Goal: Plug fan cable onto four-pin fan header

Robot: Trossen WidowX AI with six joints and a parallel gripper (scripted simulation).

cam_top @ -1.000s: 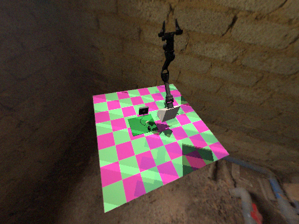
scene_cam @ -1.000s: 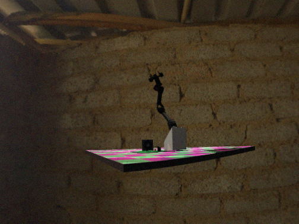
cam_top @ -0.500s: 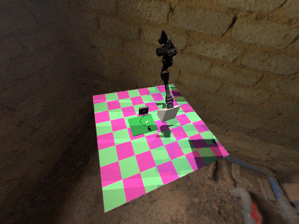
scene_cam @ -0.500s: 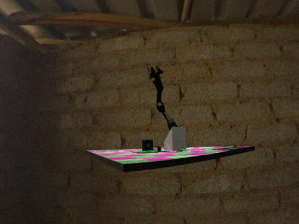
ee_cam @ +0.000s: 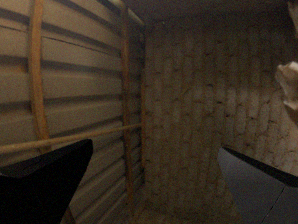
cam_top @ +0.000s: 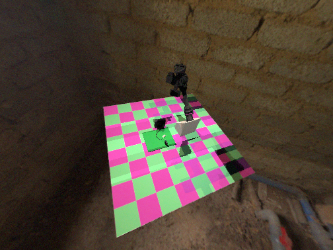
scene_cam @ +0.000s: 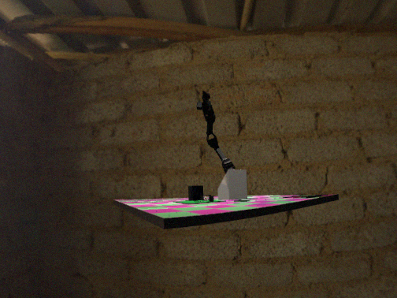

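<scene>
The dark plug is 74 cm below my gripper tip, 7 cm behind it and 3 cm to the right of it. Round my gripper tip: green board (78 cm below, 12 cm to the right, 3 cm behind); then black fan (70 cm below, 27 cm to the right, 10 cm behind).
</scene>
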